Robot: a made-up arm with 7 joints.
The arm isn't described. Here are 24 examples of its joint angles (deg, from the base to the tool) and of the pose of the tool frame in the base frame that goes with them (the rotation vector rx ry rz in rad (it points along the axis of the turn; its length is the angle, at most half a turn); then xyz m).
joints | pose
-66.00 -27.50 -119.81 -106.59 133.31 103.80 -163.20 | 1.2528 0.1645 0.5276 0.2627 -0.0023 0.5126
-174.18 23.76 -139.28 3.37 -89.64 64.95 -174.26 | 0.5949 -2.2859 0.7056 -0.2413 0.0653 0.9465
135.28 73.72 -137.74 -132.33 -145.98 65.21 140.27 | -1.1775 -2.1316 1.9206 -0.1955 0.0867 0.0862
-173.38 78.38 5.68 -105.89 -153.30 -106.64 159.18 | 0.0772 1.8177 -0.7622 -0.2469 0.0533 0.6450
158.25 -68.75 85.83 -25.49 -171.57 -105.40 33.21 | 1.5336 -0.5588 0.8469 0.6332 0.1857 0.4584
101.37 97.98 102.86 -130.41 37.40 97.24 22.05 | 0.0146 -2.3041 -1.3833 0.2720 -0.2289 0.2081
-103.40 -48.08 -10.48 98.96 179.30 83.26 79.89 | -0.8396 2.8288 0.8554 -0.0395 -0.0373 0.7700
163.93 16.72 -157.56 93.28 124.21 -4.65 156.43 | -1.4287 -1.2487 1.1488 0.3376 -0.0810 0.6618
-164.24 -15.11 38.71 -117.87 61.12 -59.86 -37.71 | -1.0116 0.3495 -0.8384 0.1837 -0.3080 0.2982
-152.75 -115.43 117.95 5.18 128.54 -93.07 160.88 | 0.3104 -2.1528 1.0766 0.6162 -0.1952 -0.0586
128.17 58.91 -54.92 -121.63 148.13 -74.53 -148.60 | -1.5423 2.5441 -0.3106 -0.2628 0.1351 0.5449
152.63 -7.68 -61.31 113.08 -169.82 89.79 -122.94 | 0.7989 -2.7894 -0.6112 0.0246 -0.3428 0.5431
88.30 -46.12 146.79 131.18 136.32 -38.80 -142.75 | -0.9737 0.1144 -1.0285 -0.1964 0.1850 0.0912
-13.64 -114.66 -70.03 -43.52 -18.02 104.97 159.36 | -0.3238 1.6299 -1.7762 -0.5068 -0.2982 -0.1000
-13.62 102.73 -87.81 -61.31 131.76 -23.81 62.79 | 0.5479 -1.8078 -1.1331 0.6483 -0.2382 0.1340
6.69 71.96 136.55 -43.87 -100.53 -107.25 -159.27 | -0.3042 2.7473 -0.7981 0.6250 0.1432 0.3322
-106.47 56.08 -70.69 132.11 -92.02 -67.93 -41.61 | 0.0138 0.4650 -2.8846 -0.2752 0.0976 0.1283
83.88 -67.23 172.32 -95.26 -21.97 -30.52 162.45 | -2.1146 0.8129 0.9504 0.0714 0.0921 0.7321
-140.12 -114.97 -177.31 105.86 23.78 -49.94 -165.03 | 0.1581 -0.2476 -0.1172 0.0684 -0.0570 -0.2680
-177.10 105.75 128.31 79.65 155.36 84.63 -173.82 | 1.6594 1.0895 1.8413 -0.5315 0.2797 0.3499
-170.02 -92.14 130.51 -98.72 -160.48 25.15 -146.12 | -1.7807 1.4806 -0.2393 0.1993 -0.3614 0.5061
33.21 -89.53 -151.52 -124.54 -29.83 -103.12 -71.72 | 1.2493 -0.4954 -1.4720 -0.1178 -0.0105 0.4768
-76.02 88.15 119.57 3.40 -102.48 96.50 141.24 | -0.2107 -0.2181 0.5682 0.2136 0.6738 0.2000
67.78 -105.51 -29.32 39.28 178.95 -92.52 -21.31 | -1.2642 -2.1467 0.0248 -0.1191 0.6241 0.3367
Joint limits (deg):
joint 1: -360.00..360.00
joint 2: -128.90..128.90
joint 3: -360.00..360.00
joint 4: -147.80..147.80
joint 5: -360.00..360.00
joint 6: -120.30..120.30
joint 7: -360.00..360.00
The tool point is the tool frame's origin. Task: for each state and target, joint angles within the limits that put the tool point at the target. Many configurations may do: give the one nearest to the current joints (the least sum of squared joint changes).
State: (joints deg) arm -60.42 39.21 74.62 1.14 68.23 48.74 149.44
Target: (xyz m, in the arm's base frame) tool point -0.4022 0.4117 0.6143
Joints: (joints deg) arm -99.23 57.81 91.74 -55.49 76.44 50.23 149.44
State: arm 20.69 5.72 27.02 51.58 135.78 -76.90 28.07
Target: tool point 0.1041 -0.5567 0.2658
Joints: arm 56.71 47.19 37.83 73.12 140.49 -71.13 28.07
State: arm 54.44 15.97 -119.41 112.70 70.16 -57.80 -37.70
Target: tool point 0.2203 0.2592 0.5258
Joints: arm 60.12 22.41 -115.39 111.62 69.73 -58.85 -37.70
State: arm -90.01 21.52 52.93 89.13 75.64 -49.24 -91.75
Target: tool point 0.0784 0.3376 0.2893
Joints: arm -105.27 9.71 38.52 128.39 83.04 -58.59 -91.75
